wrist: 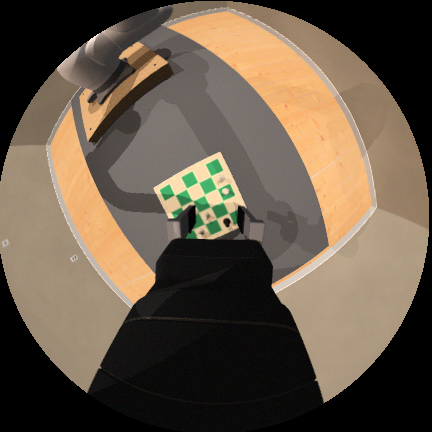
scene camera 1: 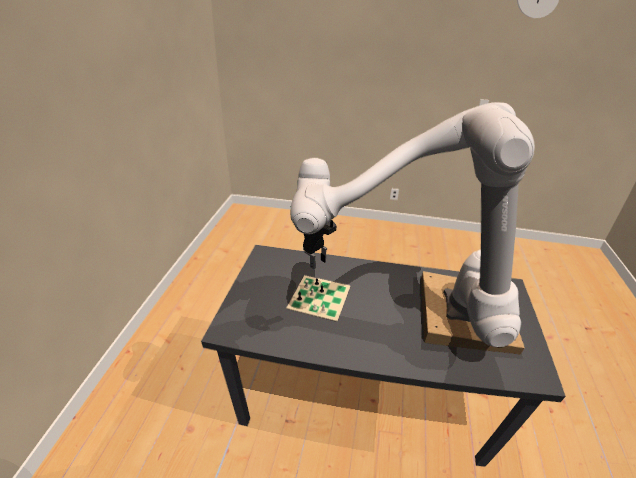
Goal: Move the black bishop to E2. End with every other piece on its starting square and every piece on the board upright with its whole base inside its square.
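Where they show: gripper, fingertip midpoint: [wrist: 216, 213] [scene camera 1: 318, 264]; arm's base, link origin: [wrist: 112, 78] [scene camera 1: 465, 307].
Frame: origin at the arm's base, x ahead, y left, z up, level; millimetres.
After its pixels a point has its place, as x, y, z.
Observation:
The green-and-cream board [scene camera 1: 341, 296] @(528, 5, -38) [wrist: 199, 173] @(546, 67, -37) lies on the dark table. Three small black pieces stand on it in the scene view: one at the back [scene camera 1: 316, 282] @(650, -45, -26), one slightly nearer [scene camera 1: 321, 289] @(618, -4, -24) and one at the left [scene camera 1: 299, 296] @(700, 64, -20). Which is the bishop cannot be told. A black piece [wrist: 227, 222] @(696, 65, -8) shows between the fingers in the wrist view, well below them; the others are hidden there. Several pale pieces also stand on the board, including one near its front [scene camera 1: 322, 309] @(590, 114, -21) and one on green [wrist: 225, 191] @(622, 102, -7). My gripper [scene camera 1: 318, 260] @(619, 80, 184) [wrist: 216, 213] @(619, 80, 184) is open and empty above the board's back part.
The dark table [scene camera 1: 370, 328] @(386, 153, -44) [wrist: 145, 145] @(371, -25, -44) carries the board. The arm's wooden base plate [scene camera 1: 434, 336] @(142, 183, 1) [wrist: 125, 90] @(155, 23, 11) stands at its right end in the scene view. Pale pieces stand close to the black ones, including one beside the left black piece [scene camera 1: 311, 292] @(657, 23, -25).

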